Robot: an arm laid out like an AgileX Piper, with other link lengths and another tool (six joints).
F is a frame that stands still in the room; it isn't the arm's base.
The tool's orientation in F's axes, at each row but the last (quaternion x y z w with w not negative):
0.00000 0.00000 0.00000 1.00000
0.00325 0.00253 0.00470 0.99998
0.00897 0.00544 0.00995 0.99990
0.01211 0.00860 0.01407 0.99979
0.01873 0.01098 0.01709 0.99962
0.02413 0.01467 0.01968 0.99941
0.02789 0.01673 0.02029 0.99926
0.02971 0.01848 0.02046 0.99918
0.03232 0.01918 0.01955 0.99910
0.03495 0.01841 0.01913 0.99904
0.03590 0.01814 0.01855 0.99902
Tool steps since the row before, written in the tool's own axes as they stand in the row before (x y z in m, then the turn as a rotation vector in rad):
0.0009 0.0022 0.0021 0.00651 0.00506 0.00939
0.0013 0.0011 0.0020 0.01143 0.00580 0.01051
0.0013 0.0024 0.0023 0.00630 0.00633 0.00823
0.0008 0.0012 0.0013 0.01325 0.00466 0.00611
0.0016 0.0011 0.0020 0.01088 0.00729 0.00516
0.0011 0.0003 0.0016 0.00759 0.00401 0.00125
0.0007 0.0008 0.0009 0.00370 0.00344 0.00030
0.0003 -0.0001 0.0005 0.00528 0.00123 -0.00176
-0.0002 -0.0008 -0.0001 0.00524 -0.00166 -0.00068
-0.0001 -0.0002 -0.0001 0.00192 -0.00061 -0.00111
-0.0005 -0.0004 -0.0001 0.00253 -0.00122 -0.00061
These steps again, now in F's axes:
0.0009 0.0022 0.0021 0.00651 0.00506 0.00939
0.0013 0.0011 0.0020 0.01143 0.00584 0.01049
0.0013 0.0024 0.0023 0.00626 0.00631 0.00828
0.0008 0.0012 0.0013 0.01322 0.00489 0.00600
0.0016 0.0011 0.0020 0.01074 0.00747 0.00520
0.0011 0.0003 0.0016 0.00746 0.00425 0.00123
0.0007 0.0008 0.0009 0.00357 0.00357 0.00037
0.0003 -0.0001 0.0005 0.00516 0.00155 -0.00187
-0.0002 -0.0008 -0.0001 0.00527 -0.00140 -0.00098
-0.0001 -0.0002 -0.0001 0.00190 -0.00046 -0.00122
-0.0005 -0.0004 -0.0001 0.00255 -0.00108 -0.00078

